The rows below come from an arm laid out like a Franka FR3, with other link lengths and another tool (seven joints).
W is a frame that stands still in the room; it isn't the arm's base.
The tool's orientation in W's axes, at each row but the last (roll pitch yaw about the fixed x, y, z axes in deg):
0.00 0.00 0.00
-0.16 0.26 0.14
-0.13 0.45 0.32
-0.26 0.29 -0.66
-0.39 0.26 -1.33
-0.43 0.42 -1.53
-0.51 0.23 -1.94
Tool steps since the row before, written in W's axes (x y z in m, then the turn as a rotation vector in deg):
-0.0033 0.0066 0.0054 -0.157 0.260 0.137
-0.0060 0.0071 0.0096 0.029 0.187 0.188
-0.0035 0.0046 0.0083 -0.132 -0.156 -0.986
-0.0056 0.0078 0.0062 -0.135 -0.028 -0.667
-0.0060 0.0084 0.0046 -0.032 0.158 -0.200
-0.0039 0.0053 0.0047 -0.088 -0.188 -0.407
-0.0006 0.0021 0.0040 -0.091 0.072 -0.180
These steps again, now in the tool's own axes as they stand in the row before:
-0.0033 0.0066 0.0054 -0.157 0.260 0.137
-0.0060 0.0071 0.0096 0.029 0.186 0.189
-0.0035 0.0046 0.0083 -0.125 -0.153 -0.987
-0.0057 0.0077 0.0062 -0.131 -0.027 -0.668
-0.0062 0.0082 0.0046 -0.035 0.159 -0.199
-0.0041 0.0052 0.0047 -0.080 -0.187 -0.409
-0.0007 0.0020 0.0040 -0.093 0.070 -0.180

